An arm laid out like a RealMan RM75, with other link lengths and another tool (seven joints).
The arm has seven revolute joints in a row. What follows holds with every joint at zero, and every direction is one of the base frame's.
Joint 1 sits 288.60 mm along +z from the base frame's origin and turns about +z.
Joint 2 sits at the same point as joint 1 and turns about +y.
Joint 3 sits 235.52 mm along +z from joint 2 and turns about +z.
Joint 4 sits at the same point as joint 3 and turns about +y.
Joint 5 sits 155.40 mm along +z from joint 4 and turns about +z.
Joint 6 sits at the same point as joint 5 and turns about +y.
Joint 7 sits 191.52 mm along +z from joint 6 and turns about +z.
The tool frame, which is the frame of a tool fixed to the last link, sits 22.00 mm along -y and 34.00 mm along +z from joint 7; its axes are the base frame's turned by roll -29.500, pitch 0.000 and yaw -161.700 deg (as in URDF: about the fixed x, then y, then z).
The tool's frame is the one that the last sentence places.
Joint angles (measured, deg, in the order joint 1, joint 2, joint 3, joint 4, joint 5, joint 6, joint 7), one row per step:
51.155 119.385 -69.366 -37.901 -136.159 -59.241 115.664
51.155 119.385 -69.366 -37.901 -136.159 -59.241 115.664
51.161 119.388 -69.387 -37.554 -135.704 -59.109 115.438
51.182 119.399 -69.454 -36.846 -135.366 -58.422 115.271
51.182 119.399 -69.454 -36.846 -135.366 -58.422 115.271
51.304 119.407 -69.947 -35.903 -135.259 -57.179 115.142
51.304 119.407 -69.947 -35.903 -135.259 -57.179 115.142
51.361 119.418 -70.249 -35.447 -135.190 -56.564 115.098
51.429 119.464 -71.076 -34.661 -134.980 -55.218 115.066
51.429 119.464 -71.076 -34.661 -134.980 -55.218 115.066
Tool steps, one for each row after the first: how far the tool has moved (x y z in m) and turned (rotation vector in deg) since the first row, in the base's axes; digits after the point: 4 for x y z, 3 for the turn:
0.0000 0.0000 0.0000 0.000 0.000 0.000
-0.0002 -0.0006 -0.0010 -0.101 0.311 -0.121
0.0012 -0.0004 -0.0020 0.116 0.440 -0.420
0.0012 -0.0004 -0.0020 0.116 0.440 -0.420
0.0038 0.0006 -0.0030 0.513 0.010 -0.473
0.0038 0.0006 -0.0030 0.513 0.010 -0.473
0.0051 0.0010 -0.0036 0.686 -0.219 -0.486
0.0073 0.0020 -0.0049 1.096 -0.718 -0.385
0.0073 0.0020 -0.0049 1.096 -0.718 -0.385

